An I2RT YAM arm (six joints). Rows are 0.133 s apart.
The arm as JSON. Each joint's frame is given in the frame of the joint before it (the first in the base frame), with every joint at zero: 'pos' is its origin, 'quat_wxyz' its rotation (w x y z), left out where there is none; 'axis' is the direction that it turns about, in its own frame. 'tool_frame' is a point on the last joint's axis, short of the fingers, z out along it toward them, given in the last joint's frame.
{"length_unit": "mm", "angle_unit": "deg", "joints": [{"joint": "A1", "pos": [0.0, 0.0, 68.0], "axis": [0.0, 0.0, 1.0]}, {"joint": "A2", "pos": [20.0, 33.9, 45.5], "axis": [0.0, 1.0, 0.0]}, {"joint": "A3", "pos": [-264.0, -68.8, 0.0], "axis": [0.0, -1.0, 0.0]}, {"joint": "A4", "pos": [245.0, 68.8, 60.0], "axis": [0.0, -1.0, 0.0]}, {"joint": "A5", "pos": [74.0, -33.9, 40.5], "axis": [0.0, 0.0, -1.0]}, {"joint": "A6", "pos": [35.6, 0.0, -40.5], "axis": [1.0, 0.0, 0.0]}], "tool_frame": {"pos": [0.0, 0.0, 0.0], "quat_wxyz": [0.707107, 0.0, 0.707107, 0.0]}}
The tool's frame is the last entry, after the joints.
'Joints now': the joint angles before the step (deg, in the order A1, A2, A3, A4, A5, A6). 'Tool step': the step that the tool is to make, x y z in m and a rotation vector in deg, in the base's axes. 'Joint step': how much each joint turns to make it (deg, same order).
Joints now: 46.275 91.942 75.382 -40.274 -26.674 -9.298
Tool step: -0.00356 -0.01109 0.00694 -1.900 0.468 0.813
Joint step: -0.895 -1.466 0.669 -4.816 -0.061 -2.208
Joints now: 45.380 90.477 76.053 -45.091 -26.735 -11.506
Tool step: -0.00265 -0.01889 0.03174 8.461 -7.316 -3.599
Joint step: -2.070 -7.169 -2.542 7.416 0.160 2.002
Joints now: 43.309 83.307 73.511 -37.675 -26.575 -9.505
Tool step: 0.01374 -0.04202 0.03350 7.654 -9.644 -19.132
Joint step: -6.688 -7.941 -3.448 10.909 9.794 8.289
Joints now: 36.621 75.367 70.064 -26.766 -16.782 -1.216
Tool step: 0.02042 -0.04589 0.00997 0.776 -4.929 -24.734
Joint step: -7.922 -3.164 -1.902 4.349 15.661 6.535
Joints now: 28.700 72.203 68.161 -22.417 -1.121 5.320
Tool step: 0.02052 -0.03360 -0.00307 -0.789 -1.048 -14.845
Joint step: -6.838 0.771 -0.397 1.659 7.697 2.498
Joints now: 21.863 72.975 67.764 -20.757 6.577 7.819
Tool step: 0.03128 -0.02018 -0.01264 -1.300 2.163 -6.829
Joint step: -5.387 5.355 2.020 0.841 1.520 0.202
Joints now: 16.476 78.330 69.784 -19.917 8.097 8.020
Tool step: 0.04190 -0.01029 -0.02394 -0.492 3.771 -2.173
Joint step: -3.700 8.912 3.704 1.480 -1.557 -0.362
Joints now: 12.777 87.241 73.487 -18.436 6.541 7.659
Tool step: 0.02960 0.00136 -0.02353 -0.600 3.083 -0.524
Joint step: -0.810 7.213 3.107 0.977 -0.279 -0.098
